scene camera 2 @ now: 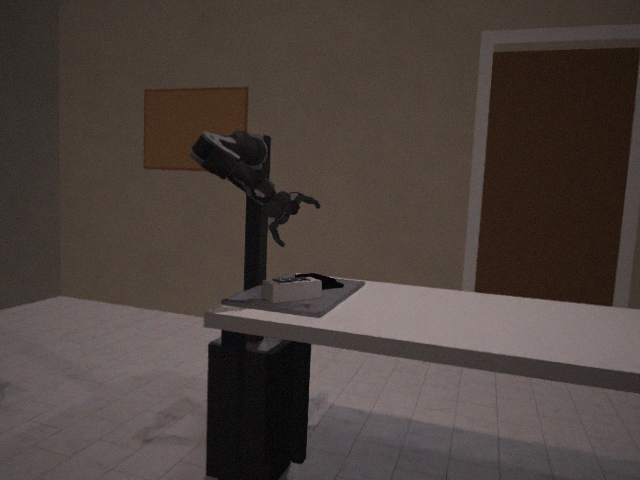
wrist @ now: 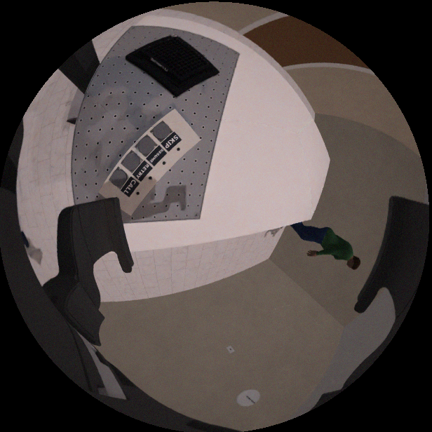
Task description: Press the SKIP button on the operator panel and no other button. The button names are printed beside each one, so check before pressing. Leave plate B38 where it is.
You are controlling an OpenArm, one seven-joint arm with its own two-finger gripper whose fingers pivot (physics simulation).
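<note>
The operator panel [scene camera 2: 294,292] [wrist: 188,134] is a pale box on the perforated grey board. In the wrist view its four square grey buttons form a row: SKIP [wrist: 162,130] at the upper right end, then RESUME [wrist: 148,145], RETRY [wrist: 132,161] and CALL [wrist: 119,177] at the lower left. A black gridded item [scene camera 2: 330,282] [wrist: 177,62] lies beyond the panel; its small label is unreadable, so I cannot tell if it is plate B38. My gripper [scene camera 2: 299,224] [wrist: 227,255] is wide open and empty, well above the panel and touching nothing.
The grey board [scene camera 2: 310,308] [wrist: 220,100] lies at one end of the long white table [scene camera 2: 465,320] [wrist: 260,140]. A dark upright post [scene camera 2: 255,242] stands behind the board. A person in a green top [wrist: 337,245] shows beyond the table in the wrist view.
</note>
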